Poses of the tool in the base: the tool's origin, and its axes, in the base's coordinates. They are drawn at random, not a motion.
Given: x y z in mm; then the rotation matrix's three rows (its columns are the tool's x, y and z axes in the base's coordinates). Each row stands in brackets.
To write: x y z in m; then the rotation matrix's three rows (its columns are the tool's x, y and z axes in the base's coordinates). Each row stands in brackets. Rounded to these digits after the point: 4 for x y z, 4 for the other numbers.
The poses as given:
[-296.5, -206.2, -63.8], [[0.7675, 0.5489, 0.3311], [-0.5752, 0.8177, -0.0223], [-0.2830, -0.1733, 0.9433]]
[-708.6, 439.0, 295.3], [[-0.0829, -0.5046, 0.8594], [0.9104, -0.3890, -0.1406], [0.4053, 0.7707, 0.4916]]
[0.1, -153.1, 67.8], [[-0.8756, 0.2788, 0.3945], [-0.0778, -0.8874, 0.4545], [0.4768, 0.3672, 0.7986]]
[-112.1, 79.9, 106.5], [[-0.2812, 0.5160, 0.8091], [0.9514, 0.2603, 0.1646], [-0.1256, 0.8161, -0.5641]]
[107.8, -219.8, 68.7], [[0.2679, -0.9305, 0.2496], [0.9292, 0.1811, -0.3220], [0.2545, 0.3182, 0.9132]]
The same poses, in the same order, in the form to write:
[-0.2965, -0.2062, -0.0638], [[0.7675, 0.5489, 0.3311], [-0.5752, 0.8177, -0.0223], [-0.2830, -0.1733, 0.9433]]
[-0.7086, 0.4390, 0.2953], [[-0.0829, -0.5046, 0.8594], [0.9104, -0.3890, -0.1406], [0.4053, 0.7707, 0.4916]]
[0.0001, -0.1531, 0.0678], [[-0.8756, 0.2788, 0.3945], [-0.0778, -0.8874, 0.4545], [0.4768, 0.3672, 0.7986]]
[-0.1121, 0.0799, 0.1065], [[-0.2812, 0.5160, 0.8091], [0.9514, 0.2603, 0.1646], [-0.1256, 0.8161, -0.5641]]
[0.1078, -0.2198, 0.0687], [[0.2679, -0.9305, 0.2496], [0.9292, 0.1811, -0.3220], [0.2545, 0.3182, 0.9132]]

